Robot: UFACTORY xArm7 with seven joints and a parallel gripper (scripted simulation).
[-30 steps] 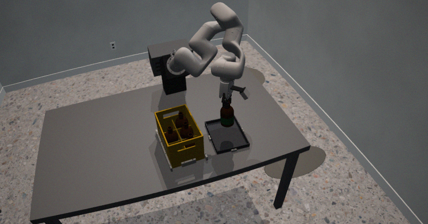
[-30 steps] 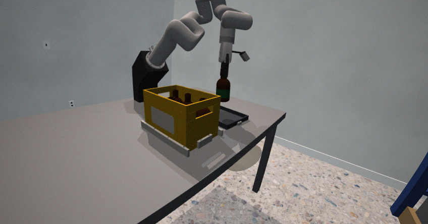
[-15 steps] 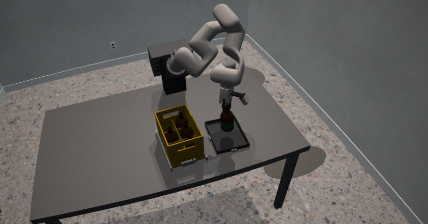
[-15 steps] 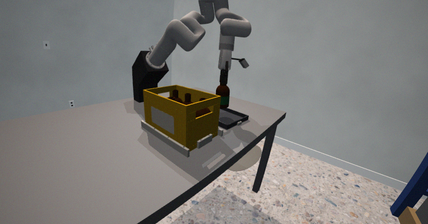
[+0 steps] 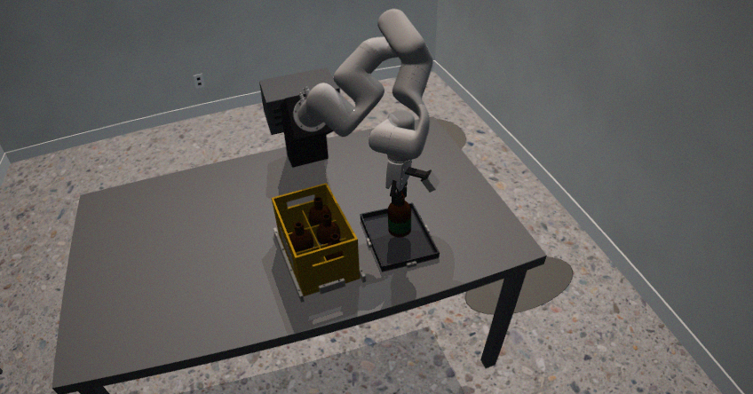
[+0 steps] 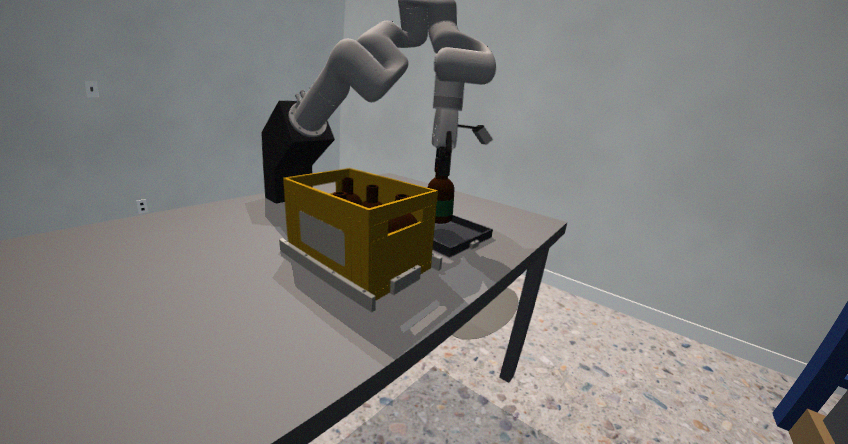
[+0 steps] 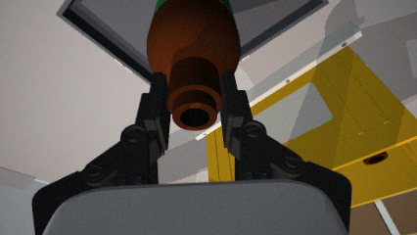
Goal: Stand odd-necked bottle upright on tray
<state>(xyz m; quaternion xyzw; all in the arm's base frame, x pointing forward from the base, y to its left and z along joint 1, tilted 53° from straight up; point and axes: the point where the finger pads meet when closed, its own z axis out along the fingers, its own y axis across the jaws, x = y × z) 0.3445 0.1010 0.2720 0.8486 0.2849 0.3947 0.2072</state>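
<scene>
My gripper is now 170 mm above the black tray. From my hand the other things lie so: yellow crate: 260 mm to the right, 100 mm below, 90 mm behind.
</scene>
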